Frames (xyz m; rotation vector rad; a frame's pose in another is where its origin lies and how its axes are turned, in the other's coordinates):
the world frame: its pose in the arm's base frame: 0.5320 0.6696 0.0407 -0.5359 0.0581 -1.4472
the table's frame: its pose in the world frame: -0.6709 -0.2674 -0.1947 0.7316 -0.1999 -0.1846
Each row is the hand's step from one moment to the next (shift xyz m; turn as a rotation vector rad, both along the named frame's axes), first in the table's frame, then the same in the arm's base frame.
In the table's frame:
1: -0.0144 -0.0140 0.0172 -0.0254 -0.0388 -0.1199
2: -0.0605 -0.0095 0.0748 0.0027 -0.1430 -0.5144
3: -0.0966 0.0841 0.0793 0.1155 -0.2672 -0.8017
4: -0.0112 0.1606 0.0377 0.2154 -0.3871 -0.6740
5: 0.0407 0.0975 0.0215 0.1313 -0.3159 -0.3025
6: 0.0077 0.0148 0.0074 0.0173 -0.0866 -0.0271
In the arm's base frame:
1: -0.0188 0.0184 0.0026 0.0095 -0.0358 -0.1231
2: -0.0342 0.0853 0.0299 0.0580 -0.2494 -0.4685
3: 0.0523 0.1324 0.0493 0.0451 -0.4936 -0.6941
4: 0.1355 0.0490 0.0812 -0.1174 -0.5425 -0.5852
5: 0.0809 -0.0129 0.0701 -0.1859 -0.2941 -0.2958
6: 0.0107 -0.0015 0.0147 -0.0710 -0.0394 -0.0441

